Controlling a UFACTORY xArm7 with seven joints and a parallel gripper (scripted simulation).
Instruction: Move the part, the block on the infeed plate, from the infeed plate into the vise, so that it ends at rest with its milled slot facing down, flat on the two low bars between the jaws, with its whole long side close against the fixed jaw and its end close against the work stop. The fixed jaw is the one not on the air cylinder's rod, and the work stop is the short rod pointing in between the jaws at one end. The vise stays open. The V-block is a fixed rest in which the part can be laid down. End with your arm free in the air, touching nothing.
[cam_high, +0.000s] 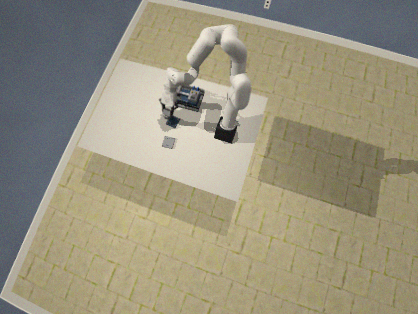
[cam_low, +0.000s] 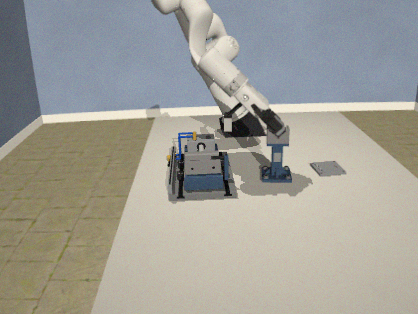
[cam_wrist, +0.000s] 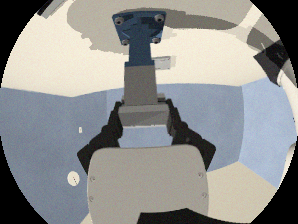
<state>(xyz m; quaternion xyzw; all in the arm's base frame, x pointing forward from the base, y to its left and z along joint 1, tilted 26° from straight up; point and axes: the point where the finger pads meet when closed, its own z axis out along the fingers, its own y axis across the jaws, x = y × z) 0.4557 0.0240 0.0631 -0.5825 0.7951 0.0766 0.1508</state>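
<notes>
My hand is 1 cm short of the V-block post, 1 cm to the right of it and 12 cm above it. From my hand the other things lie so: part 1 cm below; then air cylinder 15 cm behind, 20 cm to the right, 10 cm below; then infeed plate 1 cm ahead, 19 cm to the left, 17 cm below.
</notes>
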